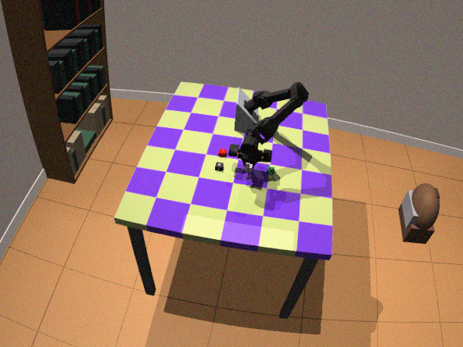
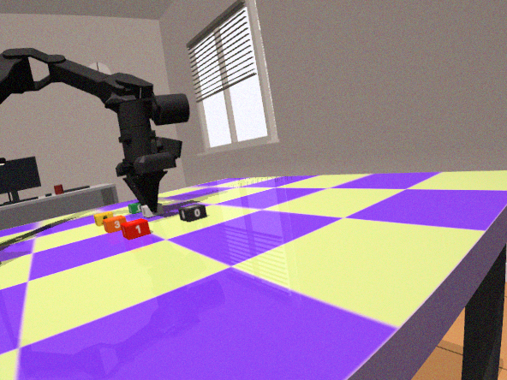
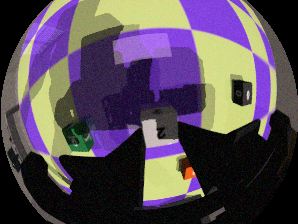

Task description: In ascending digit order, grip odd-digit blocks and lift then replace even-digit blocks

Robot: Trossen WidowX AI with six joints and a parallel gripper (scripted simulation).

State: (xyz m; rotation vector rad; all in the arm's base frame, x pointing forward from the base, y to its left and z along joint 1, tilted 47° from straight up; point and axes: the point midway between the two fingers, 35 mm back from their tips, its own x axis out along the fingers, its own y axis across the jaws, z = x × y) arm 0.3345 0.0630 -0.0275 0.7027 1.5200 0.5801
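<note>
Right now the white block marked 2 is right at my gripper tip. Also, from my gripper tip: orange block marked 3: 8 cm behind, 4 cm to the right; then yellow block: 7 cm behind, 6 cm to the left; then green block: 10 cm to the left, 1 cm ahead.
</note>
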